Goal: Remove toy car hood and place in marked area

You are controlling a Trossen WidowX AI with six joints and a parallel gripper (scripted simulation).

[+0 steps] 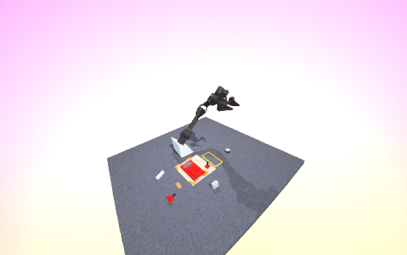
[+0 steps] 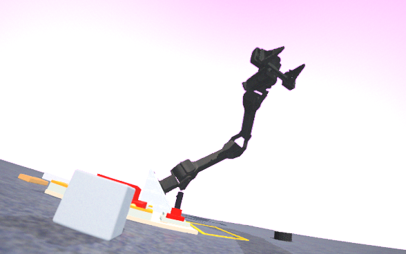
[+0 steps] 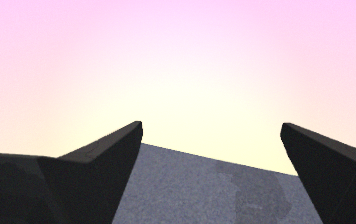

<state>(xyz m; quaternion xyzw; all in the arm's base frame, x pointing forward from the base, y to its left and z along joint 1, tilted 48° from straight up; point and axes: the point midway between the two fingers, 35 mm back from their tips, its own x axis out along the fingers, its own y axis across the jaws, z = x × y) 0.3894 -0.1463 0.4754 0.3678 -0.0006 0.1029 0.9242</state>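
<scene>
My gripper tip is now 43 cm above the red hood, 33 cm to the left of it and 12 cm past it. Round my gripper tip: white wheel: 46 cm below, 13 cm behind, 4 cm to the left.
</scene>
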